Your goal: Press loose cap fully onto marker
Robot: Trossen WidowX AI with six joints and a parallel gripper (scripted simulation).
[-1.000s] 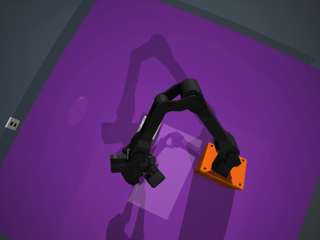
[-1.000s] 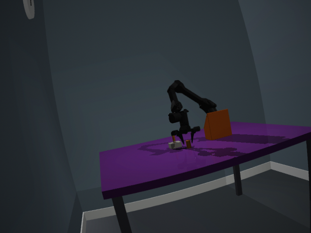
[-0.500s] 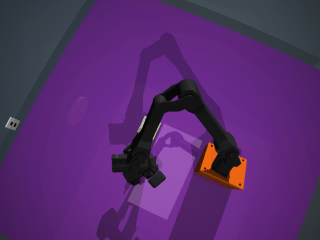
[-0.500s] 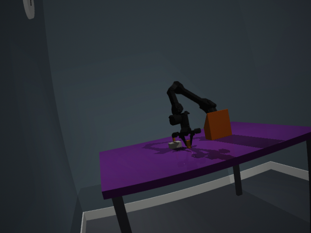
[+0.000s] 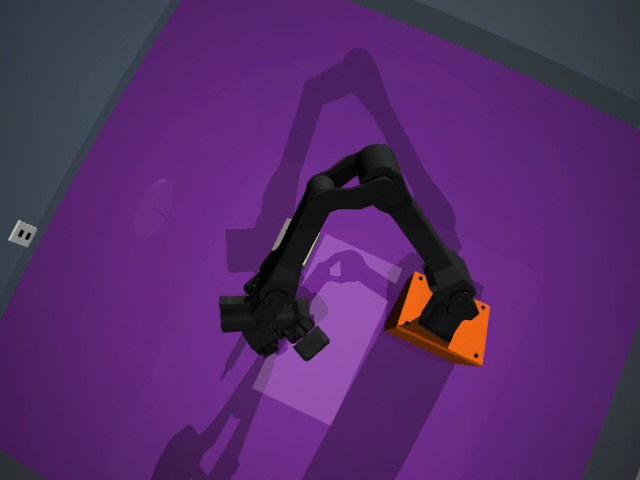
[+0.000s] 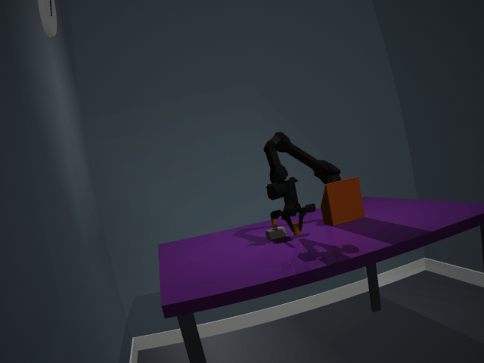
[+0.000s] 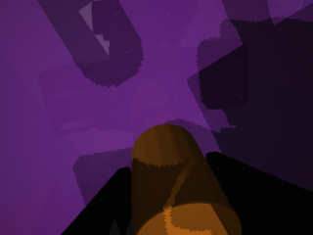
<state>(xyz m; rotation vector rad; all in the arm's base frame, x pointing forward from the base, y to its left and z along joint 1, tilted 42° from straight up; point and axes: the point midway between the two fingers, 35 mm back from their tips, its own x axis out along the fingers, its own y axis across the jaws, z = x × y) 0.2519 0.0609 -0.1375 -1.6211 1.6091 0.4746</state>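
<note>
Now: the holder block 8 cm ahead of my gripper tip, 14 cm to the right of it and 1 cm below it. The rest, counted from my gripper tip: orange cap 1 cm above.
</note>
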